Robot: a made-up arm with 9 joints. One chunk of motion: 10 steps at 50 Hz.
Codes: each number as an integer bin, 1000 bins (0 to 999) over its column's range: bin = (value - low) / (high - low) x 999, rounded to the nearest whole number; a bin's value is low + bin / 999 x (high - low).
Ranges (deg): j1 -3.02..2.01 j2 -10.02..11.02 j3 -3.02..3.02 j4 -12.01..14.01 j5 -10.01..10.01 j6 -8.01..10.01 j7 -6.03..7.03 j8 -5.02..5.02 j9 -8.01..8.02
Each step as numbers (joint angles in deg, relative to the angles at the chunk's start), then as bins.
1 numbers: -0.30 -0.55 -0.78 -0.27 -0.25 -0.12 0.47 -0.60 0.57
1 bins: 540 450 370 451 487 437 497 440 535
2 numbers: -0.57 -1.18 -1.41 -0.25 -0.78 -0.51 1.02 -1.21 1.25
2 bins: 487 420 266 452 461 416 539 379 577
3 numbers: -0.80 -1.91 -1.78 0.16 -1.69 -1.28 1.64 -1.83 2.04
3 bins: 441 385 205 467 415 373 587 317 626
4 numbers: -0.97 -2.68 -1.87 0.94 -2.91 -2.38 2.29 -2.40 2.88
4 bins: 407 349 190 497 354 312 636 261 679
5 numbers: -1.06 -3.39 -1.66 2.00 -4.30 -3.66 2.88 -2.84 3.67
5 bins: 389 315 225 538 285 241 682 217 728
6 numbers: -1.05 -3.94 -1.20 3.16 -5.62 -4.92 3.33 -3.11 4.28
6 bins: 391 289 301 582 219 171 716 190 766
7 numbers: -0.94 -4.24 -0.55 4.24 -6.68 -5.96 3.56 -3.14 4.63
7 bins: 413 274 409 624 166 114 734 187 788
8 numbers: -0.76 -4.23 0.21 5.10 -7.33 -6.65 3.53 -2.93 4.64
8 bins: 449 275 534 657 134 75 731 208 788
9 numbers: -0.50 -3.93 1.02 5.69 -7.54 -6.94 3.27 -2.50 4.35
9 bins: 500 289 668 680 123 59 711 251 770
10 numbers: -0.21 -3.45 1.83 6.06 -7.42 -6.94 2.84 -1.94 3.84
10 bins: 558 312 802 694 129 59 678 306 738
